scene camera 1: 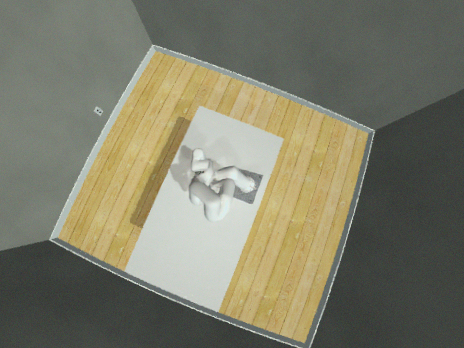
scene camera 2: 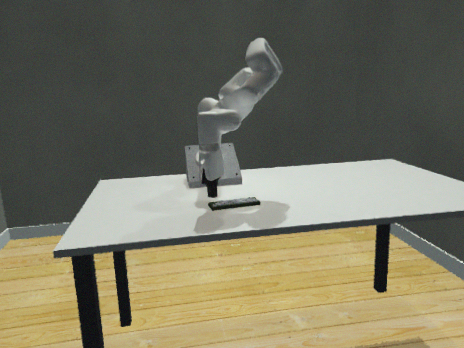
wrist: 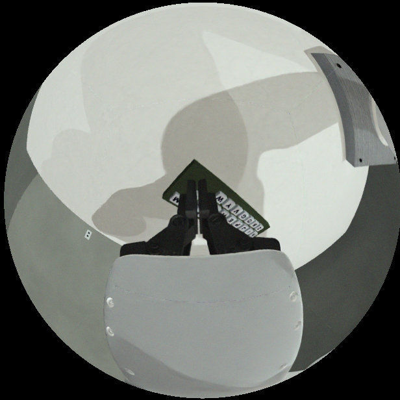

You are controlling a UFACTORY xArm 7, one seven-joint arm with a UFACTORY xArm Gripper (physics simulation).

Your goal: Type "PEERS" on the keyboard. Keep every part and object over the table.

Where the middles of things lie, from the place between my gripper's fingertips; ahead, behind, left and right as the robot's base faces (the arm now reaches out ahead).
Labels:
My gripper is now 80 mm to the right of the keyboard [wrist: 239, 214], 30 mm above it and 10 mm short of it.

